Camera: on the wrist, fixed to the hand. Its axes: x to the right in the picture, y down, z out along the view.
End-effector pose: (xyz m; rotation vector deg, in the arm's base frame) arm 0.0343 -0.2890 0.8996 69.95 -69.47 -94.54
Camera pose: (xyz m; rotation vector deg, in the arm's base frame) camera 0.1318 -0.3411 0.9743 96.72 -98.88 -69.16
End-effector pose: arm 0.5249 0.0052 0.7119 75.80 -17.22 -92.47
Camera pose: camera 0.6559 -0.0018 0.7361 108.69 -44.67 -86.21
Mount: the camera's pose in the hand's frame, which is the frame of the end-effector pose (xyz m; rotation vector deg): 0.0019 0.0888 -0.0995 36.89 6.74 -1.37
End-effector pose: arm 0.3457 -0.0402 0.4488 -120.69 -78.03 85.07
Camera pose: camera 0.4776 -0.0564 0.4374 -98.32 -41.43 85.85
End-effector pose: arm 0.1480 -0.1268 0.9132 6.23 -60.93 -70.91
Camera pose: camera 0.2808 -0.1396 0.9125 38.96 -75.88 -49.14
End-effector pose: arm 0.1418 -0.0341 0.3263 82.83 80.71 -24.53
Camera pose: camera 0.1825 0.0680 0.4018 114.07 83.05 -50.46
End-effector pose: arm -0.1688 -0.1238 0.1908 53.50 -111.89 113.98
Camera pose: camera -0.2485 -0.0389 0.1258 52.60 -70.75 151.45
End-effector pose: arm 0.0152 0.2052 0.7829 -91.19 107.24 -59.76
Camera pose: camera -0.1152 0.2314 0.7729 -68.05 78.55 -90.28
